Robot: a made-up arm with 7 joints.
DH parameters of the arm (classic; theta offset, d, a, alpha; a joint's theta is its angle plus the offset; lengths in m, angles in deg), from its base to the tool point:
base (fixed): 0 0.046 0 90
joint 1: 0 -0.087 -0.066 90
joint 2: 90 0.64 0.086 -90
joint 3: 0 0.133 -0.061 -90
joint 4: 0 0.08 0.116 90
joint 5: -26.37 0 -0.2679 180
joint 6: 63.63 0.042 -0.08 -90
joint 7: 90 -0.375 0.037 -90
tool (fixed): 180 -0.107 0 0
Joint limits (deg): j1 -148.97..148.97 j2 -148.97..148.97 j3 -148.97..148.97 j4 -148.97..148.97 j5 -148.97..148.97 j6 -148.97..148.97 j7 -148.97..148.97
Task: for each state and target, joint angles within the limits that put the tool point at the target. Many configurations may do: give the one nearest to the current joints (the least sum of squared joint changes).
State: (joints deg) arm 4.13 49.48 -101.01 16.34 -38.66 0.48 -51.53
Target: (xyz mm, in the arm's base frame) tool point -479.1 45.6 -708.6
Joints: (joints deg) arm -20.58 55.57 -101.03 1.31 -38.36 -0.98 -46.61
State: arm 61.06 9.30 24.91 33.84 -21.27 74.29 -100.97
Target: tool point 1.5 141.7 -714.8
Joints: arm 6.03 5.52 15.43 33.37 -30.56 67.81 -99.84
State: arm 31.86 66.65 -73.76 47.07 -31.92 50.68 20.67
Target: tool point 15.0 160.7 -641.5
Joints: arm 13.58 63.17 -72.20 46.54 -31.12 42.40 23.53
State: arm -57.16 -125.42 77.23 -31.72 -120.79 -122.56 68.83
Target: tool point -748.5 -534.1 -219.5
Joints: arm -33.31 -112.61 106.91 -35.38 -88.53 -141.65 73.55
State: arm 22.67 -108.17 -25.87 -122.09 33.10 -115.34 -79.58
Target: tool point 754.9 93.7 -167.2
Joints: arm 34.45 -87.22 -30.61 -142.82 28.92 -113.17 -81.40
